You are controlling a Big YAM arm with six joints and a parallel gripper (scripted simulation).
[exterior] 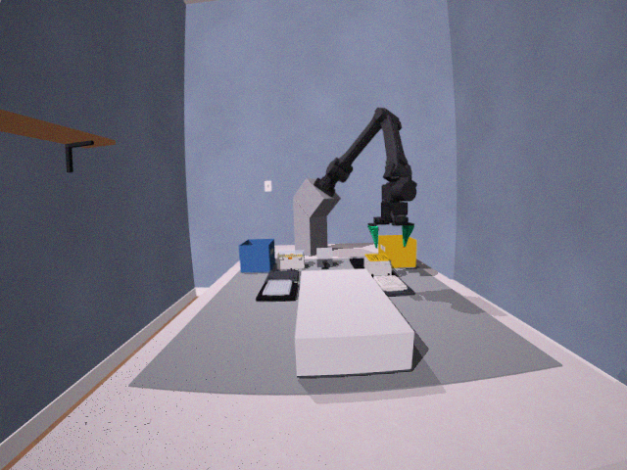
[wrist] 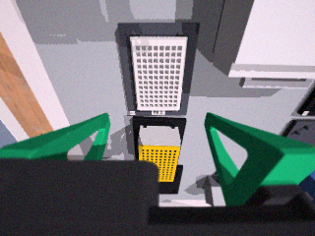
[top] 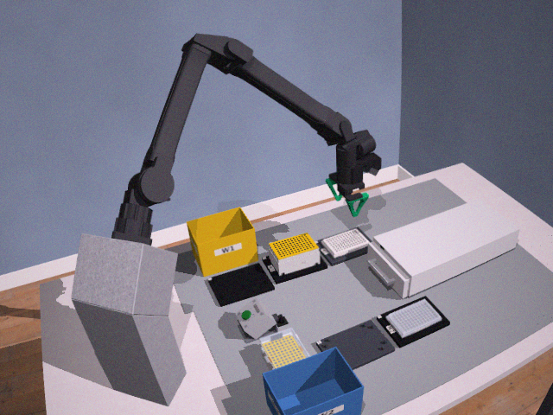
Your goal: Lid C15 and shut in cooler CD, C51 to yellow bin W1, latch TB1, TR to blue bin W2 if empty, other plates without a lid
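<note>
The white assay plate lies 130 mm below my hand. From my hand the other things lie so: N1 label: 70 mm behind, 20 mm to the right, 140 mm below; then clear plate lid: 160 mm ahead, 160 mm to the right, 120 mm below; then tip rack TR: 180 mm behind, 50 mm to the right, 100 mm below.
</note>
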